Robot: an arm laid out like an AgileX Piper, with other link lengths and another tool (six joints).
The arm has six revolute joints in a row. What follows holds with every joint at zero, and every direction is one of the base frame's. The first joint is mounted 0.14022 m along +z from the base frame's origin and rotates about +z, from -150 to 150 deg. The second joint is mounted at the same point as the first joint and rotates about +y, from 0 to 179.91 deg. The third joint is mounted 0.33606 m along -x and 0.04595 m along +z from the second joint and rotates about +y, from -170 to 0 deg. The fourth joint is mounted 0.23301 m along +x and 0.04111 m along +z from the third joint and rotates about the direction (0.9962, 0, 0.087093), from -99.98 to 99.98 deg. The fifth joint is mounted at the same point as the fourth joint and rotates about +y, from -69.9 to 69.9 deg. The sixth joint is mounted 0.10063 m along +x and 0.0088 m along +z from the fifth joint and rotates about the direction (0.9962, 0, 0.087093), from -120 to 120 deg. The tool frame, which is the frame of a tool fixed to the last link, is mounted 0.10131 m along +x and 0.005 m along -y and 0.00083 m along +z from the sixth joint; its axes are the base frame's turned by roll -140.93, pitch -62.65 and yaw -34.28 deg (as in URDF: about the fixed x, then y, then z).
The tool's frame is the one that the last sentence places.
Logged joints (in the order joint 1, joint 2, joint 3, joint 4, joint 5, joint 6), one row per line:
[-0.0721, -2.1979, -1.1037, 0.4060, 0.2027, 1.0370]
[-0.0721, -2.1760, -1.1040, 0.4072, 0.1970, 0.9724]
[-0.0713, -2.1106, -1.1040, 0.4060, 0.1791, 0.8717]
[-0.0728, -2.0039, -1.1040, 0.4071, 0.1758, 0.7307]
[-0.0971, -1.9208, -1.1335, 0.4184, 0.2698, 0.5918]
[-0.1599, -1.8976, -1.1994, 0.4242, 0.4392, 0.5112]
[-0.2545, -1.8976, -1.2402, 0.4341, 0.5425, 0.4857]
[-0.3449, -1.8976, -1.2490, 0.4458, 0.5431, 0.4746]
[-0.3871, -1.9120, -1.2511, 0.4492, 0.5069, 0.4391]
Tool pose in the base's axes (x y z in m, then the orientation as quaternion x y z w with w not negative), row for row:
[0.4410, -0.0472, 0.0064, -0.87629, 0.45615, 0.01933, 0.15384]
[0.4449, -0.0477, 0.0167, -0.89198, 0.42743, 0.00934, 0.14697]
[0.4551, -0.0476, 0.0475, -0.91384, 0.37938, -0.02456, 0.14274]
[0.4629, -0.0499, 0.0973, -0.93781, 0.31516, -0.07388, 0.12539]
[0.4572, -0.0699, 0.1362, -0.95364, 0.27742, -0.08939, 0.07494]
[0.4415, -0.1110, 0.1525, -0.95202, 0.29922, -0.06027, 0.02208]
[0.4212, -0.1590, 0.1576, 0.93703, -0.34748, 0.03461, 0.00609]
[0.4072, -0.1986, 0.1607, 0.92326, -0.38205, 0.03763, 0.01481]
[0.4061, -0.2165, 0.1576, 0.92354, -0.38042, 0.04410, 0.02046]
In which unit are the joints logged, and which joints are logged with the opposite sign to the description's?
The joints are logged in radians. Opposite sign: joint 2, joint 4.
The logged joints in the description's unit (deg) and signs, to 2 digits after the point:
[-4.13, 125.93, -63.24, -23.26, 11.61, 59.42]
[-4.13, 124.68, -63.25, -23.33, 11.29, 55.71]
[-4.09, 120.93, -63.25, -23.26, 10.26, 49.94]
[-4.17, 114.82, -63.25, -23.33, 10.07, 41.87]
[-5.56, 110.05, -64.94, -23.97, 15.46, 33.91]
[-9.16, 108.72, -68.72, -24.30, 25.16, 29.29]
[-14.58, 108.72, -71.06, -24.87, 31.08, 27.83]
[-19.76, 108.72, -71.56, -25.54, 31.12, 27.19]
[-22.18, 109.55, -71.68, -25.74, 29.04, 25.16]

